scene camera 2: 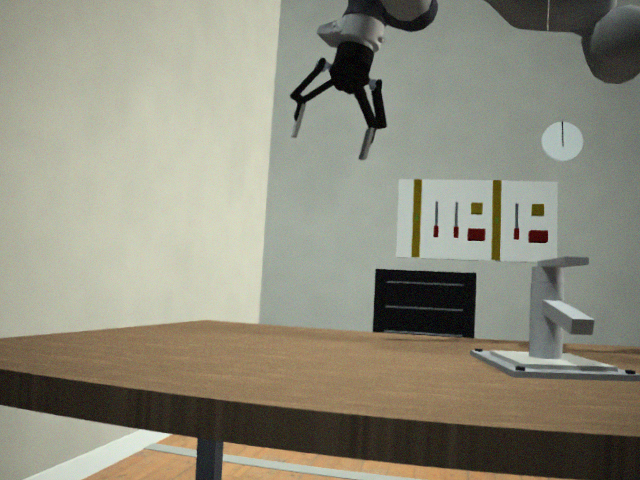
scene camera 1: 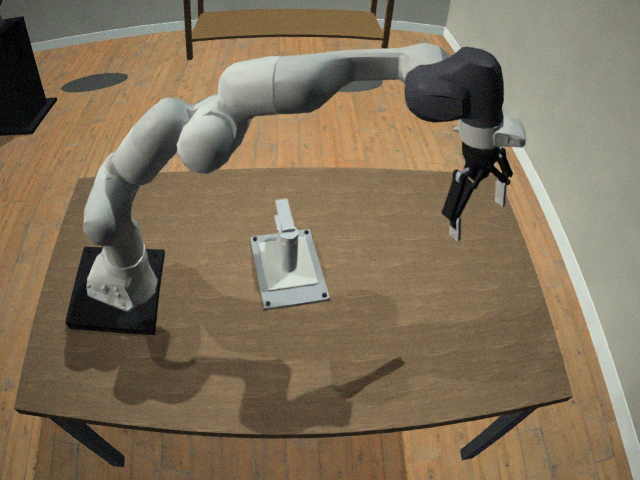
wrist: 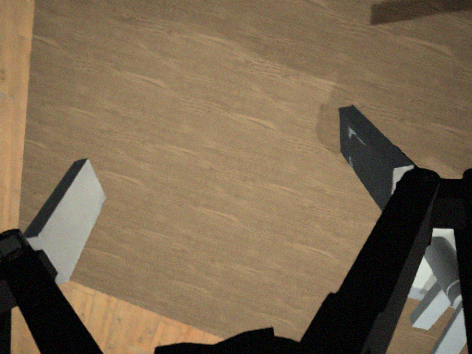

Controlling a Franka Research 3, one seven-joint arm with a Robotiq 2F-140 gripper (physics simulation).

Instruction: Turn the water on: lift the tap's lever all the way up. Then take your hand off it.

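Note:
The grey tap (scene camera 1: 290,254) (scene camera 2: 540,320) stands upright on its base plate (scene camera 1: 292,298) (scene camera 2: 573,375), mid-table. Its flat lever (scene camera 1: 283,210) (scene camera 2: 566,261) lies across the top of the column, close to level in scene view 2, above the spout (scene camera 2: 571,316) and pointing the same way. In the wrist view, parts of the lever (wrist: 451,335) and spout (wrist: 430,309) show at lower right, partly hidden by a finger linkage. My gripper (scene camera 1: 477,221) (scene camera 2: 329,146) (wrist: 216,155) is wide open and empty, fingers pointing down, high above the table's far right part, well apart from the tap.
The wooden table (scene camera 1: 413,330) (scene camera 2: 232,356) (wrist: 200,200) carries my arm's black base (scene camera 1: 111,322) at its left. A pale wall (scene camera 1: 568,103) (scene camera 2: 129,155) rises beyond the table's right side. A black cabinet (scene camera 2: 423,297) and tool board (scene camera 2: 449,191) show behind it.

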